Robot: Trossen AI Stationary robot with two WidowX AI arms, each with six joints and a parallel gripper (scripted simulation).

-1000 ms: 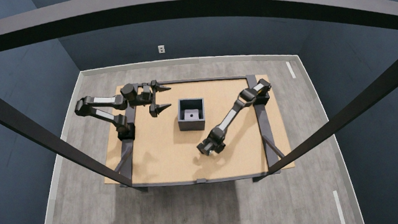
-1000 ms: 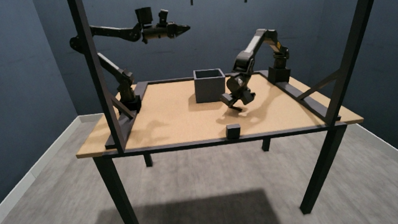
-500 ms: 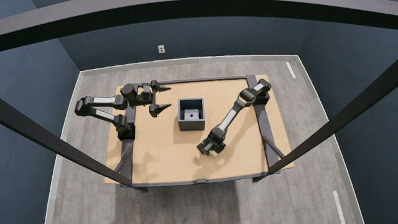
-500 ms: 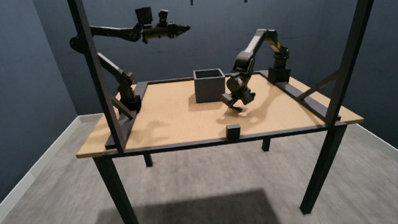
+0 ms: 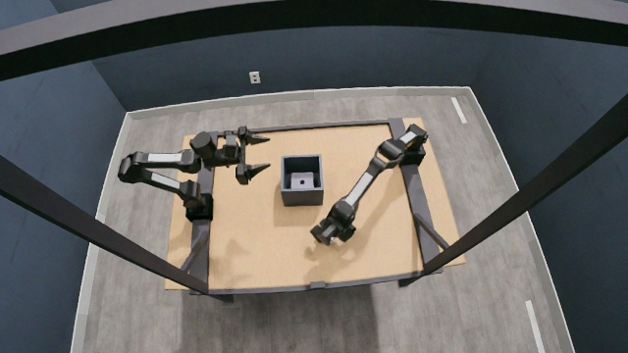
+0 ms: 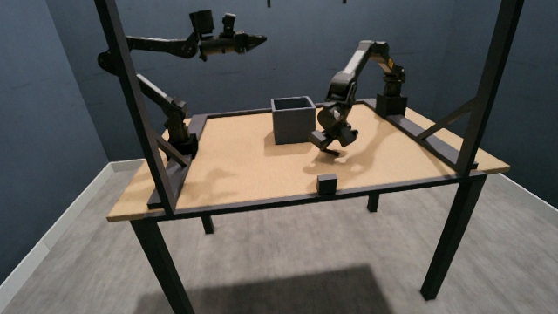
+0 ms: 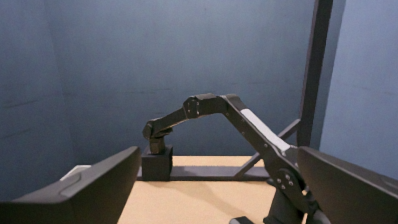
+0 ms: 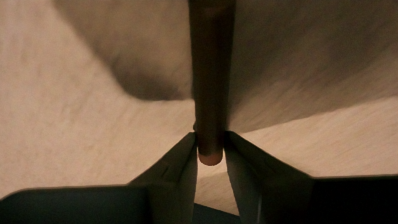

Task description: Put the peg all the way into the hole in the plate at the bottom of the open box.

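Right now my right hand is 10 mm past the dark brown peg, 10 mm to the left of it and 30 mm above it. From my right hand the other things lie so: light plate (190 mm ahead, 50 mm to the left, 10 mm above).
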